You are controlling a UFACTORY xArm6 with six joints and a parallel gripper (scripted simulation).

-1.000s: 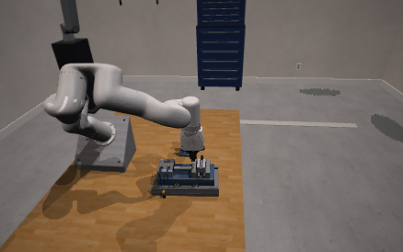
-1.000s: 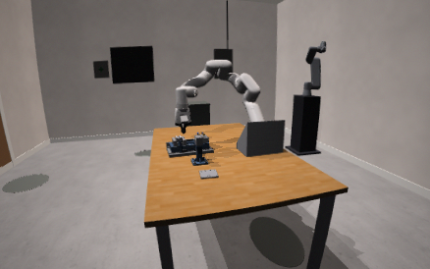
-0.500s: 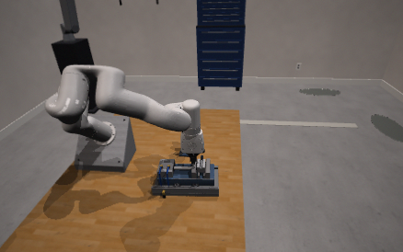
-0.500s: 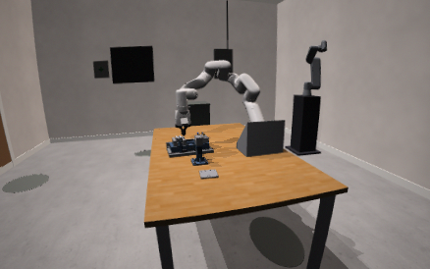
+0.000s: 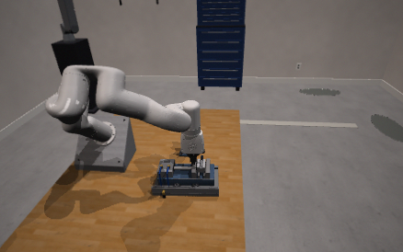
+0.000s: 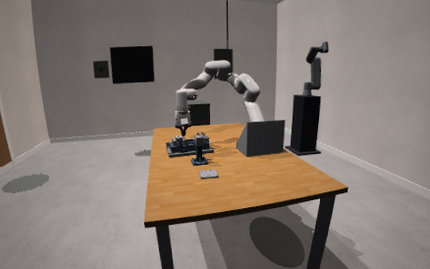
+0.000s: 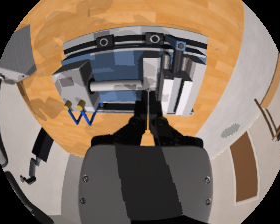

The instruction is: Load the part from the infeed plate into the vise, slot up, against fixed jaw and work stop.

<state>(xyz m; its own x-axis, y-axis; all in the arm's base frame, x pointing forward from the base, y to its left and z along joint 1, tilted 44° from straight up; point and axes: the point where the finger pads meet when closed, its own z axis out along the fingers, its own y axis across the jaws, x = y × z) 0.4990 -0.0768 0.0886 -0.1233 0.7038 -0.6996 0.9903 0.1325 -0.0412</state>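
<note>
The part lies 40 mm ahead of my hand and 30 mm below it. The rest, counted from my hand: air cylinder: 130 mm behind, 20 mm to the right, 50 mm below; then air cylinder rod: 50 mm behind, 10 mm to the right, 50 mm below.
</note>
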